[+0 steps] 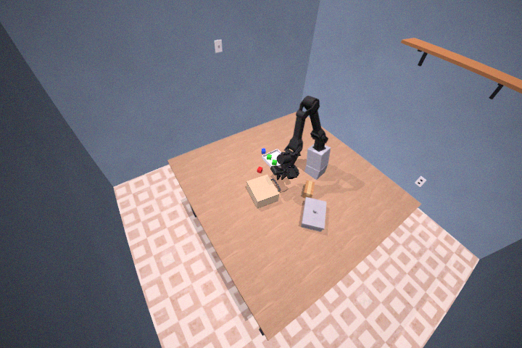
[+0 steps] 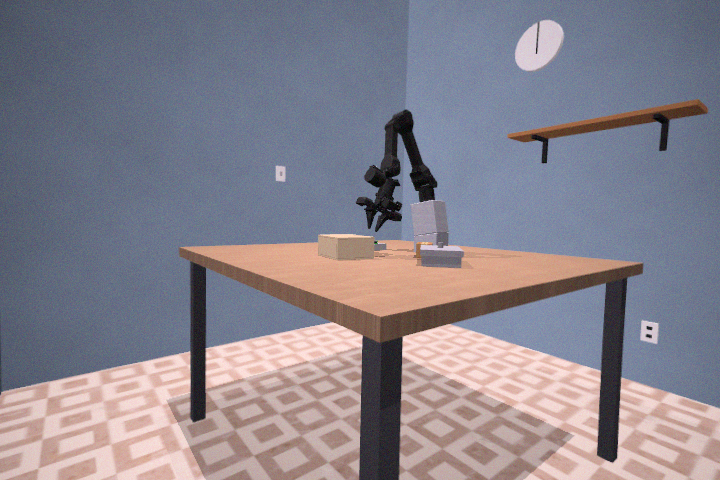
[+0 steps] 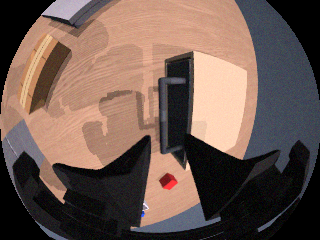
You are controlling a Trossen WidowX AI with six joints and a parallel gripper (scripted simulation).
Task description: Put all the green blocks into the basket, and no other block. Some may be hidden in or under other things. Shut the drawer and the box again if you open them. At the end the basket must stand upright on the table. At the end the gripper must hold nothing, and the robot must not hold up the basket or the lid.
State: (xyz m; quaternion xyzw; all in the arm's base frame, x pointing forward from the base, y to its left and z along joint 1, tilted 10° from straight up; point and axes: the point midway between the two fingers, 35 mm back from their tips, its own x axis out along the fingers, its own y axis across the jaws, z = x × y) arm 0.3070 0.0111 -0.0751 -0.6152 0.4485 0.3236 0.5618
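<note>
Right now my hand is 11 cm short of the drawer, 10 cm above it and 1 cm to the left of it. Round my hand: red block: 20 cm to the right, 12 cm below, 4 cm ahead; small wooden container: 15 cm behind, 12 cm to the left, 10 cm below; tan drawer cabinet: 13 cm ahead, 9 cm below, 1 cm to the right.
</note>
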